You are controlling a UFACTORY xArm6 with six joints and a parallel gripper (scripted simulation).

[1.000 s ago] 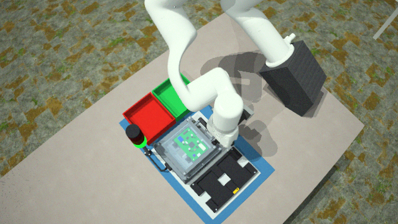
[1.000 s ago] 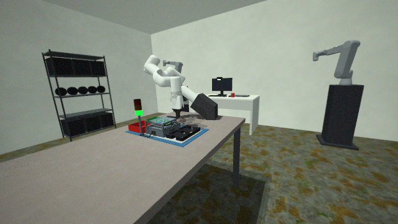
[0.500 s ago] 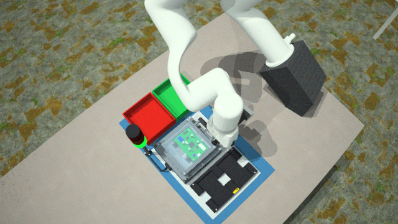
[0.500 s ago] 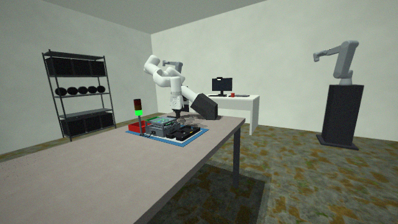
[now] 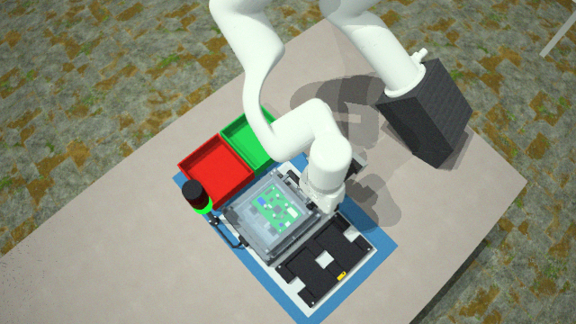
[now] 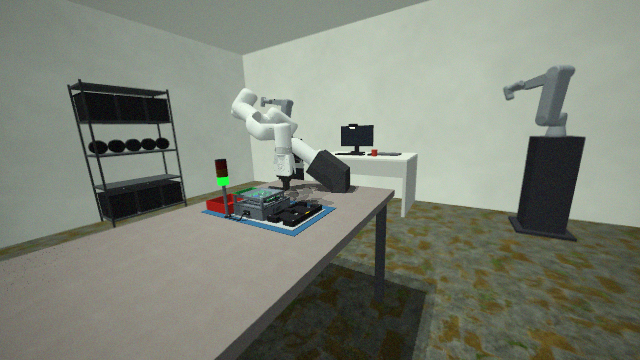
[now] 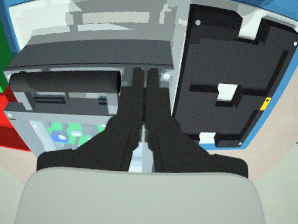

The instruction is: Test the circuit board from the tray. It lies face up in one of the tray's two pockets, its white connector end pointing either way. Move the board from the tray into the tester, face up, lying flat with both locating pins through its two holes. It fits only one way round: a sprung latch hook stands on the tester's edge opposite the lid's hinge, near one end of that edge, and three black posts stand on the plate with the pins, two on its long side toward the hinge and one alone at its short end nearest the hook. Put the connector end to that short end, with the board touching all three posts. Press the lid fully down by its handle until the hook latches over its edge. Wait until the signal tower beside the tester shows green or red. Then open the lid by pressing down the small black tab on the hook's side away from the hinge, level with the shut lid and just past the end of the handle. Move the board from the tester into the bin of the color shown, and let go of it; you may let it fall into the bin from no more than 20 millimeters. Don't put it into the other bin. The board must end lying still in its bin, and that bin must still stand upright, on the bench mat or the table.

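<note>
Now: the black latch hook 2 cm ahead of my hand, 1 cm to the right of it and 2 cm below it. From my hand the other things lie so: green circuit board: 8 cm ahead, 6 cm to the right, 4 cm below; then tester lid: 9 cm ahead, 6 cm to the right, 2 cm below; then green bin: 2 cm behind, 26 cm to the right, 10 cm below.
</note>
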